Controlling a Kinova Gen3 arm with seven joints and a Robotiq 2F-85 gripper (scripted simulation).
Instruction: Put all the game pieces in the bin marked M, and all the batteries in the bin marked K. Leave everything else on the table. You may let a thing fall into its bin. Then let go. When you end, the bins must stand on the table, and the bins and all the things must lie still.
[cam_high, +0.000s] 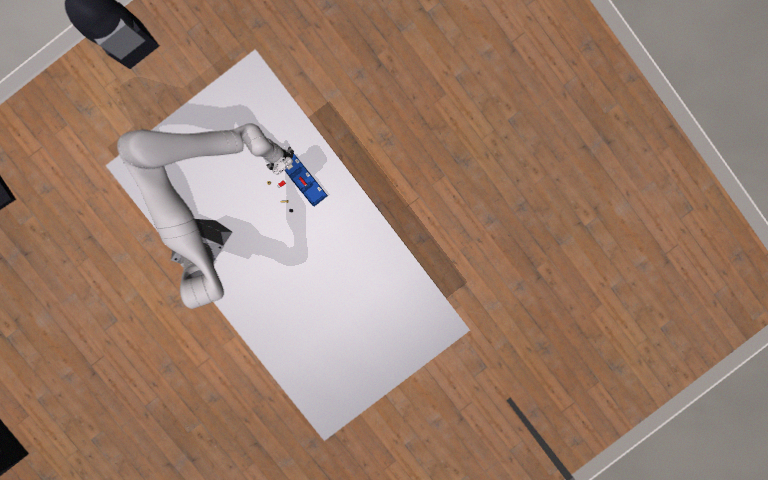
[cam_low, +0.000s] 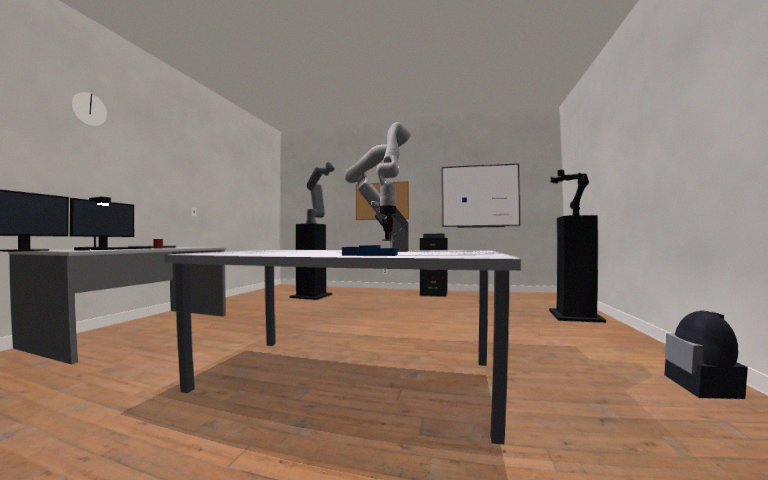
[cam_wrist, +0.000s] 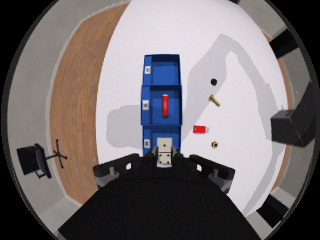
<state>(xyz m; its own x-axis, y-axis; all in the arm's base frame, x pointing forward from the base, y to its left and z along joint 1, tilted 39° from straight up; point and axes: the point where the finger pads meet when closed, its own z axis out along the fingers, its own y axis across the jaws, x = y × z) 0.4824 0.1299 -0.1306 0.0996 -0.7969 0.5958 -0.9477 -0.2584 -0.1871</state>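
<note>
The bin is 20 mm ahead of my hand, 90 mm to the right of it and 70 mm below it. From my hand the other things lie so: red cylinder (10 mm ahead, 90 mm to the right, 80 mm below); then white tile (20 mm below); then black piece (120 mm behind, 170 mm to the right, 90 mm below).
</note>
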